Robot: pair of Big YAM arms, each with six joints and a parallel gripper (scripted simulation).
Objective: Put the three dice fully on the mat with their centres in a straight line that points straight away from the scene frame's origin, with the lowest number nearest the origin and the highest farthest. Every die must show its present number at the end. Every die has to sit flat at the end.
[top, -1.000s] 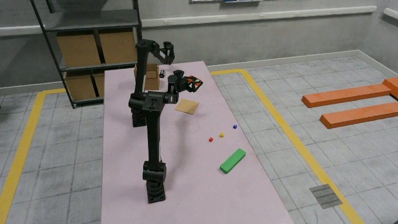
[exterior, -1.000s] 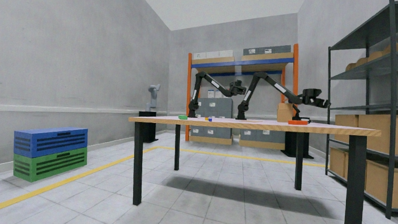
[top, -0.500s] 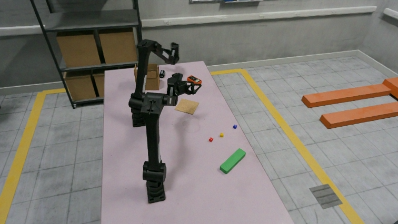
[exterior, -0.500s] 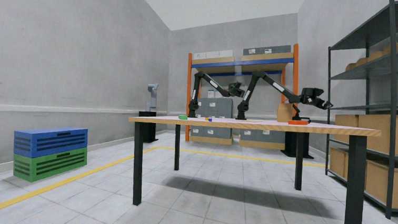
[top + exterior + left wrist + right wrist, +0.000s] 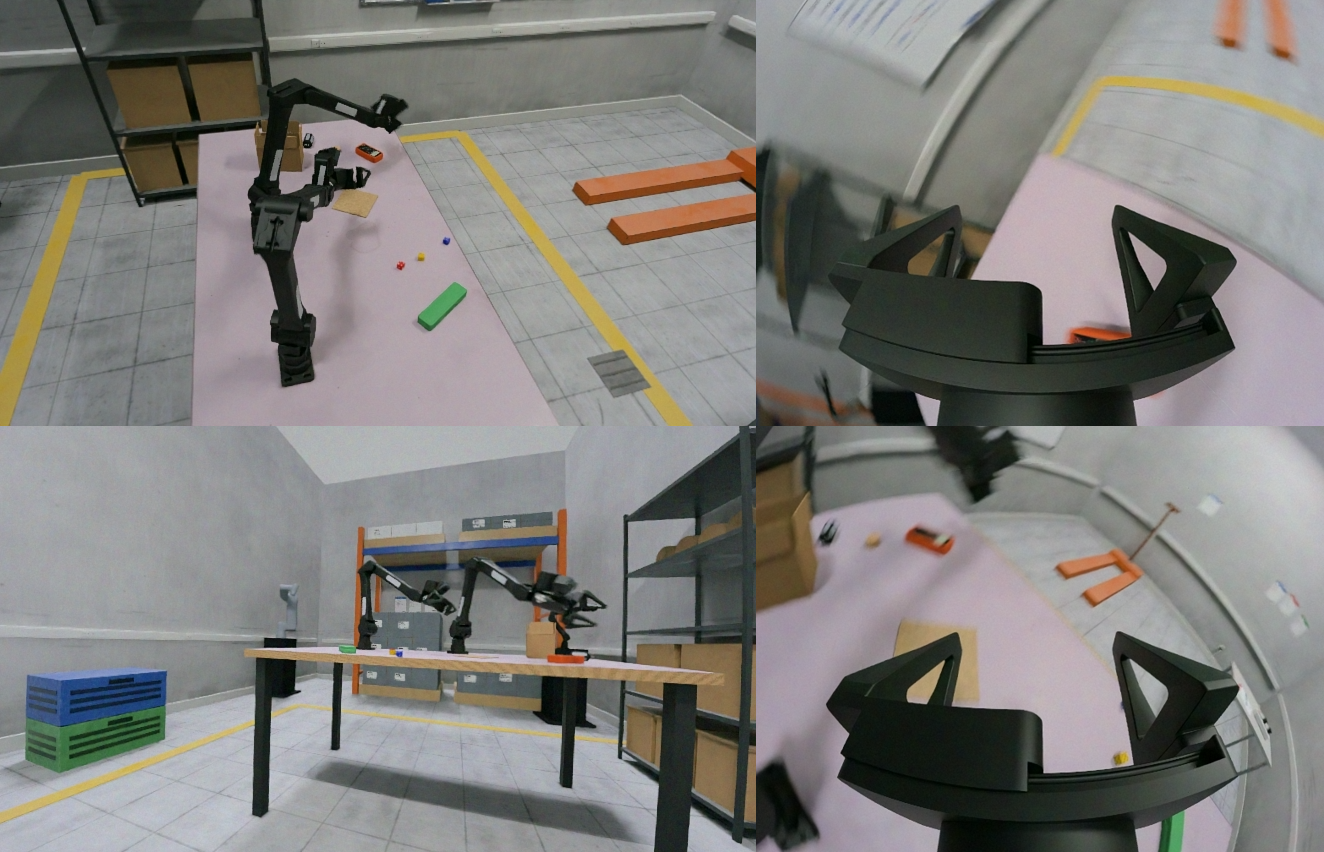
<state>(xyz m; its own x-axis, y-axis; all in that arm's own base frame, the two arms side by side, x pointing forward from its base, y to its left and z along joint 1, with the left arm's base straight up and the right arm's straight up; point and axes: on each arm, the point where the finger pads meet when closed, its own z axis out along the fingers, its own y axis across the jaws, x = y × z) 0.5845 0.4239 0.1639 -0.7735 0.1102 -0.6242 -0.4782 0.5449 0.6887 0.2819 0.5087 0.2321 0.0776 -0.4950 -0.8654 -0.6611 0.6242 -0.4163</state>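
Now: left hand 68 cm to the left of the yellow die, 15 cm above it and 13 cm past it. Round my left hand: wooden disc (24 cm behind, 15 cm below, 2 cm to the left); then tan mat (33 cm to the right, 26 cm behind, 16 cm below); then black-and-white object (34 cm behind, 14 cm below, 13 cm to the left).
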